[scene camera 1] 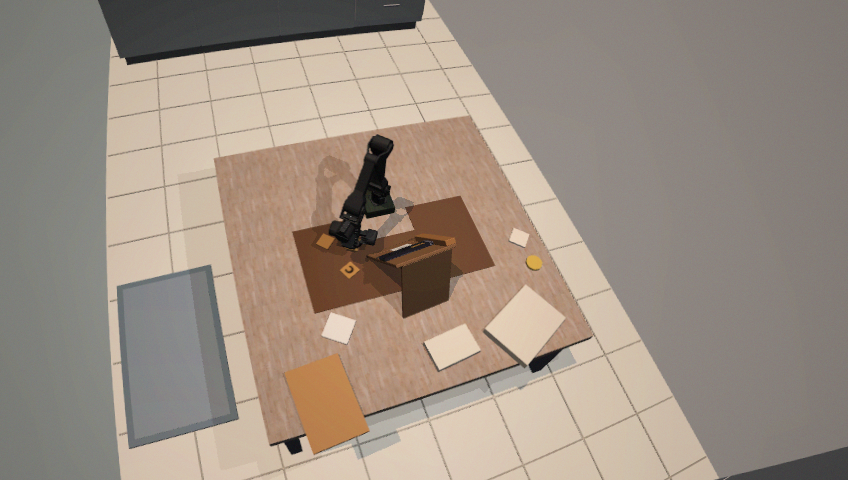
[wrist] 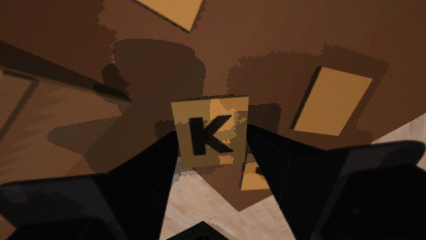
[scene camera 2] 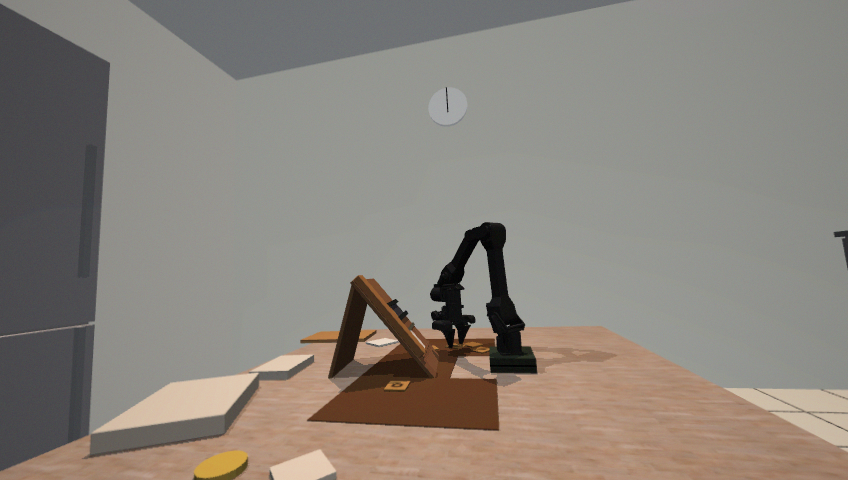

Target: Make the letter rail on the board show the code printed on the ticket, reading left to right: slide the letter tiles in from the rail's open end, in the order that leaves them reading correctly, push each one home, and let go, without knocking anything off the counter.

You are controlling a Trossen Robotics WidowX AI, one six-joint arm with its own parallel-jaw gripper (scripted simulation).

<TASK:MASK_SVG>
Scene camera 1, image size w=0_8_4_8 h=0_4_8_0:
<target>orange sheet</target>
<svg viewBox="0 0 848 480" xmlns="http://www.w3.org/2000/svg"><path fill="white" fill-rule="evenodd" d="M338 353L316 362L310 362L292 371L284 372L313 454L318 454L340 443L345 443L352 438L370 432Z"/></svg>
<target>white card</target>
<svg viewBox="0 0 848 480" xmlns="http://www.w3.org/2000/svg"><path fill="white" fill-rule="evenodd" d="M331 312L322 332L322 337L347 345L356 320Z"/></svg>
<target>cream slab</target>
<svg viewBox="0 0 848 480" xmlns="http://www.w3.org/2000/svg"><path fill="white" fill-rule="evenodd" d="M466 323L423 343L438 372L460 361L464 361L481 351Z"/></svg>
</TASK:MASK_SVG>
